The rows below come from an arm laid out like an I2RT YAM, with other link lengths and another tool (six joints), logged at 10 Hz.
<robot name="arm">
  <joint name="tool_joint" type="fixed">
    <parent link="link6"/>
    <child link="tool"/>
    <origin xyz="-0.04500 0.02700 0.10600" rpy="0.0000 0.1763 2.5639"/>
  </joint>
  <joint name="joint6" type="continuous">
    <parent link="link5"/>
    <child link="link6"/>
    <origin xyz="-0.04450 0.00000 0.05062" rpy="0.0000 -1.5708 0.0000"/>
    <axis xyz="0 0 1"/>
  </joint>
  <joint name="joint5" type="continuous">
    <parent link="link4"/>
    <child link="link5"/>
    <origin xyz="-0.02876 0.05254 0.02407" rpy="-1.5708 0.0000 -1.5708"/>
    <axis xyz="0 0 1"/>
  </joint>
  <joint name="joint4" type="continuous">
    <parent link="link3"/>
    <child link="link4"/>
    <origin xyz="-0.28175 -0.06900 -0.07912" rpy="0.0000 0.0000 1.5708"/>
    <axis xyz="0 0 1"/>
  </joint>
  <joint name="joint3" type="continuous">
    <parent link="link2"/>
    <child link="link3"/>
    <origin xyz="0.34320 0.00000 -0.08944" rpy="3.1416 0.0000 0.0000"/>
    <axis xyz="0 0 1"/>
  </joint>
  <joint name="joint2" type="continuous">
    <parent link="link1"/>
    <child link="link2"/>
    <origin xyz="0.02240 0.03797 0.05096" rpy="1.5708 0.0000 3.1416"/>
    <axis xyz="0 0 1"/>
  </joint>
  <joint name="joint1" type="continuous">
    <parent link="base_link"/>
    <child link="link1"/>
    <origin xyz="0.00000 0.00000 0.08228" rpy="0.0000 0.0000 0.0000"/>
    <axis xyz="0 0 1"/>
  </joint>
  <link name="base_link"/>
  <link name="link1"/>
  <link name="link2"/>
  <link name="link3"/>
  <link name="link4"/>
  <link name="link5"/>
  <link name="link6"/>
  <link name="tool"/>
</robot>
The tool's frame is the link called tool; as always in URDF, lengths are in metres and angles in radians. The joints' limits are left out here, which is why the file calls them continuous.
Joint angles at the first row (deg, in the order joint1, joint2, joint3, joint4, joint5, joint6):
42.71, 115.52, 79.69, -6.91, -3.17, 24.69
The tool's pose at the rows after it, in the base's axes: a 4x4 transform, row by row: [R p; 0 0 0 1], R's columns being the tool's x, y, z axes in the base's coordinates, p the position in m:
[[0.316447 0.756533 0.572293 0.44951], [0.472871 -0.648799 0.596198 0.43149], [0.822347 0.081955 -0.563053 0.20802], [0 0 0 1]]
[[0.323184 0.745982 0.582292 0.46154], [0.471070 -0.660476 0.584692 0.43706], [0.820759 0.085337 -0.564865 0.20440], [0 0 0 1]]
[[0.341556 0.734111 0.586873 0.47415], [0.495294 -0.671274 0.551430 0.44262], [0.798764 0.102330 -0.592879 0.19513], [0 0 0 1]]
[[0.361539 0.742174 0.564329 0.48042], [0.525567 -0.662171 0.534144 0.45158], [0.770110 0.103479 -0.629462 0.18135], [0 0 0 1]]
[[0.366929 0.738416 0.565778 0.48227], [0.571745 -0.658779 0.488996 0.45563], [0.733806 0.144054 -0.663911 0.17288], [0 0 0 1]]
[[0.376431 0.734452 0.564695 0.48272], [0.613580 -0.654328 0.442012 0.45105], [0.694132 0.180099 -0.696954 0.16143], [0 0 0 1]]
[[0.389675 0.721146 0.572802 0.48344], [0.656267 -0.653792 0.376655 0.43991], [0.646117 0.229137 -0.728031 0.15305], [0 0 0 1]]
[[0.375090 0.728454 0.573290 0.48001], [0.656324 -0.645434 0.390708 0.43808], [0.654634 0.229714 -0.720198 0.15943], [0 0 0 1]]
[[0.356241 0.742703 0.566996 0.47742], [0.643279 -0.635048 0.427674 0.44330], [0.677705 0.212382 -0.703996 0.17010], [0 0 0 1]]
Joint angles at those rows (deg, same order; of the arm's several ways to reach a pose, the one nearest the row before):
42.63, 118.62, 83.34, -9.05, -1.54, 25.02
42.45, 120.83, 86.23, -9.85, -0.86, 25.39
42.43, 123.78, 90.42, -13.01, 0.73, 25.34
42.62, 126.89, 94.44, -16.56, 0.81, 24.96
43.31, 128.72, 97.37, -20.25, 3.47, 24.10
43.42, 129.67, 98.09, -22.70, 5.67, 23.13
43.33, 129.91, 98.16, -25.39, 8.86, 22.26
43.24, 128.65, 96.90, -24.62, 8.35, 21.51
43.31, 127.83, 96.95, -23.95, 6.65, 21.09

